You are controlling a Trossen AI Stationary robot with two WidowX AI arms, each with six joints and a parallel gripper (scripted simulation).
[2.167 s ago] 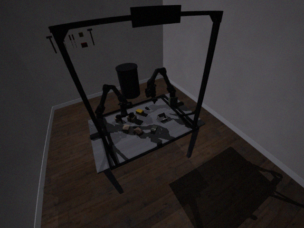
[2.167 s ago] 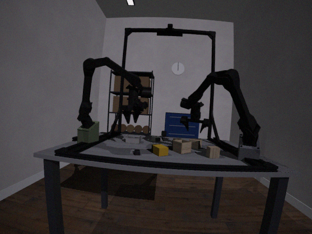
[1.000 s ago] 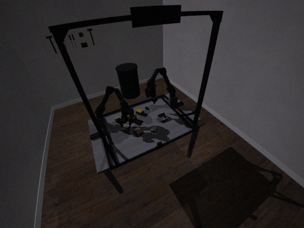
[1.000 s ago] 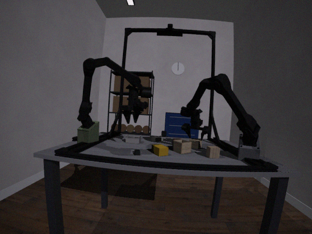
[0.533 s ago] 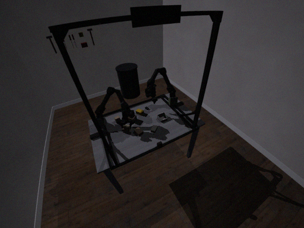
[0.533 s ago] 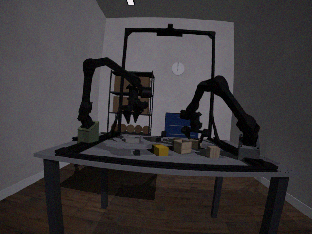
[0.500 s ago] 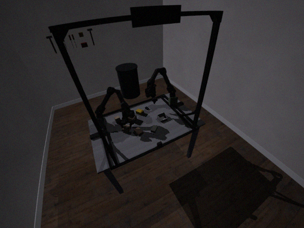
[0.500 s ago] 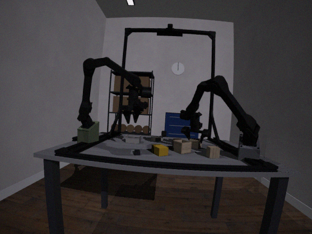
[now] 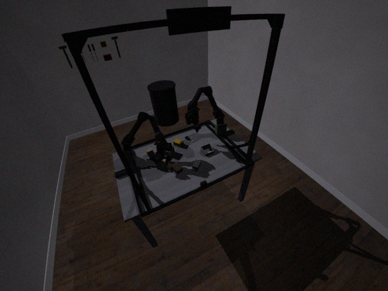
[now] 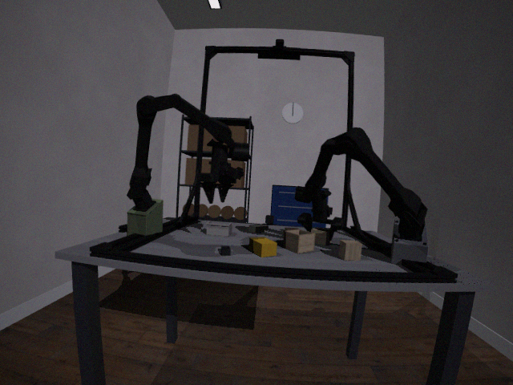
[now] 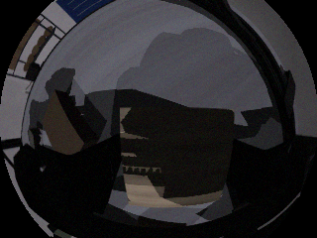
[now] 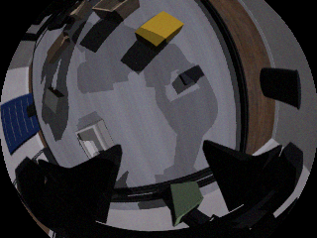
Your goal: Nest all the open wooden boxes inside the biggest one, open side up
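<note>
Now: the brown block 11 cm to the right of my left hand, 8 cm behind it and 3 cm below it. The rest, counted from my left hand: yellow block (22 cm to the right, 22 cm ahead, 2 cm below); then dark block (33 cm to the right, 27 cm ahead, 4 cm below); then pale block (28 cm to the right, 11 cm behind, 3 cm below).
</note>
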